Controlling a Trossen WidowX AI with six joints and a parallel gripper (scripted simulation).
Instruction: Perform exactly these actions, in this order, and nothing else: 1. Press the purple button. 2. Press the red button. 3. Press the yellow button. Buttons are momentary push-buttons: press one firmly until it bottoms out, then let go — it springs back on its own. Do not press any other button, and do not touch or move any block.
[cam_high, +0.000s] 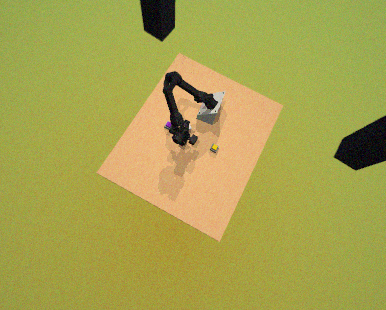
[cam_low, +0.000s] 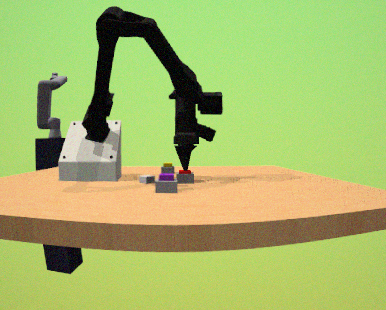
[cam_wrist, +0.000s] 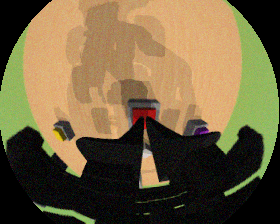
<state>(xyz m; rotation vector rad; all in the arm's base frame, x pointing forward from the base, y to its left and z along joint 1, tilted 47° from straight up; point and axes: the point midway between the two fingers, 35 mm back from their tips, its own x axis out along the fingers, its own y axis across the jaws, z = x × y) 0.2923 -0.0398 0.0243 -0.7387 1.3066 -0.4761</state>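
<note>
Now: gripper tip 1 cm above the red button. Also, from my gripper tip: yellow button (21 cm to the left, 8 cm behind); then purple button (14 cm to the right, 3 cm behind); then small white block (11 cm behind, 2 cm to the right, 2 cm below).
</note>
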